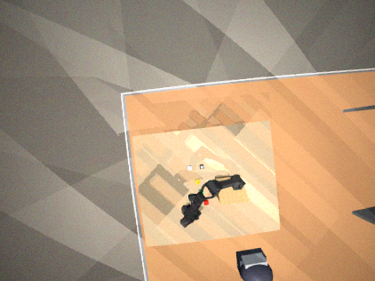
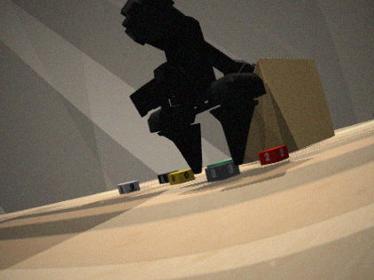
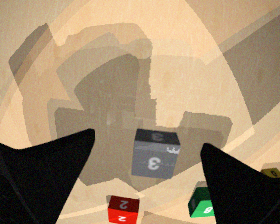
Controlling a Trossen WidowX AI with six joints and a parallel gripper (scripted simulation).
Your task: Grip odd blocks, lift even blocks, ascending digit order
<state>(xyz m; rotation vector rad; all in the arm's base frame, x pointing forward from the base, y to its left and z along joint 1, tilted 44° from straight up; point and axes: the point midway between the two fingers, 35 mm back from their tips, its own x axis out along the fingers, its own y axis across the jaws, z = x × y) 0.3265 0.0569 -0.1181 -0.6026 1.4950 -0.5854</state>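
The black block is 90 mm behind my gripper tip and 270 mm to the right of it. From my gripper tip the other things lie so: grey block 10 mm behind, 10 mm to the right; then green block 70 mm behind, 80 mm to the right; then red block 100 mm behind, 10 mm to the left.
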